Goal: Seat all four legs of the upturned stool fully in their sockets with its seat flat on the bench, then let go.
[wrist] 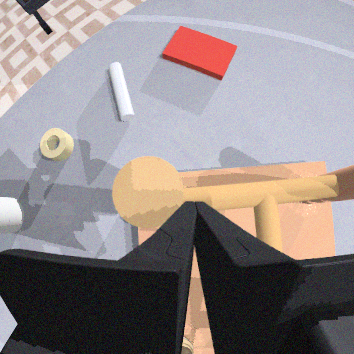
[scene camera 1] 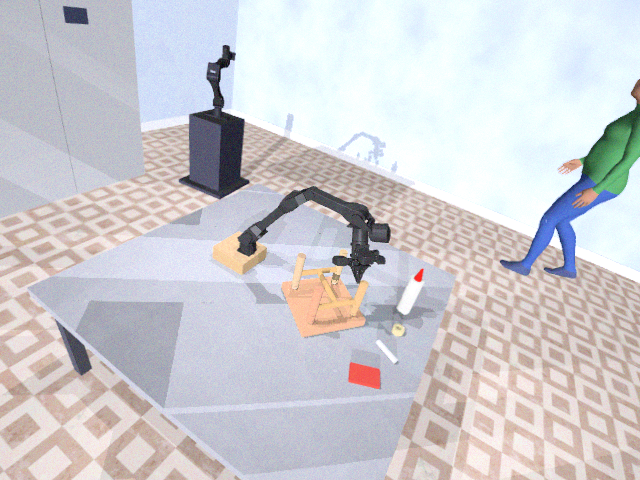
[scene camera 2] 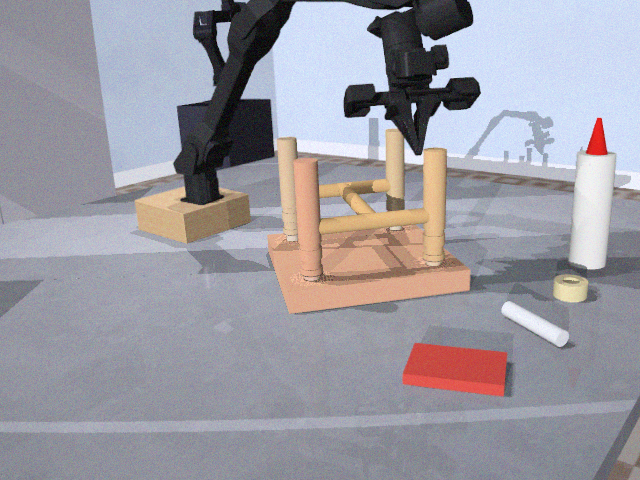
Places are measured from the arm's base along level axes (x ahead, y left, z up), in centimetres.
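Pixels of known places: gripper, fingertip midpoint: (wrist: pixel 193 209) (scene camera 1: pixel 357 283) (scene camera 2: pixel 418 154); arm's base at its link origin: (scene camera 1: pixel 246 250) (scene camera 2: pixel 202 199).
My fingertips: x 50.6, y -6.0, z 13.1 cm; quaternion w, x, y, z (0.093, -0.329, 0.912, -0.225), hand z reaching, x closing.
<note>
For each thing: its top centre in the pictures, then the offset to it from my fingertips. "pt": a spot on its surface instead.
- yellow near-right leg at a spot on its surface: (wrist: pixel 148 192) pt dz +0.7, dx +2.0, dy +0.7 cm
- far-left leg at a spot on its surface: (scene camera 2: pixel 287 186) (scene camera 1: pixel 298 272) pt dz -6.4, dx -22.8, dy -1.0 cm
- far-right leg at a spot on its surface: (scene camera 2: pixel 394 165) pt dz -4.5, dx -10.3, dy +11.9 cm
- white glue bottle with red tip, top centre: (scene camera 2: pixel 599 117) (scene camera 1: pixel 422 269) dz +3.6, dx +19.9, dy +20.0 cm
- tape ring at its top centre: (scene camera 2: pixel 571 280) (wrist: pixel 52 142) (scene camera 1: pixel 399 328) dz -16.9, dx +20.5, dy +5.8 cm
- white stick at its top centre: (scene camera 2: pixel 534 315) (wrist: pixel 118 86) (scene camera 1: pixel 387 349) dz -17.2, dx +19.0, dy -6.8 cm
- red block at its top centre: (scene camera 2: pixel 456 362) (wrist: pixel 200 48) (scene camera 1: pixel 364 374) dz -17.9, dx +14.6, dy -20.6 cm
The upturned stool's seat (scene camera 1: pixel 330 330) (scene camera 2: pixel 361 294) (wrist: pixel 320 240) lies flat on the bench. Its four legs point up: a salmon-coloured near leg (scene camera 2: pixel 308 222), a yellow near-right leg (scene camera 1: pixel 360 298) (scene camera 2: pixel 435 206) (wrist: pixel 148 192), a far-left leg (scene camera 1: pixel 298 271) (scene camera 2: pixel 287 186) and a far-right leg (scene camera 2: pixel 394 165). Stretchers (scene camera 2: pixel 374 220) (wrist: pixel 240 194) join them. Pale rings show at the leg bottoms in scene camera 2; the depth inside the sockets is hidden. My gripper (scene camera 1: pixel 359 280) (scene camera 2: pixel 418 152) (wrist: pixel 193 209) is shut and empty, its tips close to the top of the yellow near-right leg; contact is unclear.
A white glue bottle with red tip (scene camera 1: pixel 410 295) (scene camera 2: pixel 591 206) stands right of the stool. A tape ring (scene camera 2: pixel 570 294), a white stick (scene camera 1: pixel 386 351) (scene camera 2: pixel 535 323) (wrist: pixel 121 91) and a red block (scene camera 1: pixel 364 375) (scene camera 2: pixel 454 365) (wrist: pixel 200 51) lie nearby. The arm stands on a wooden block (scene camera 1: pixel 232 258) (scene camera 2: pixel 165 217).
</note>
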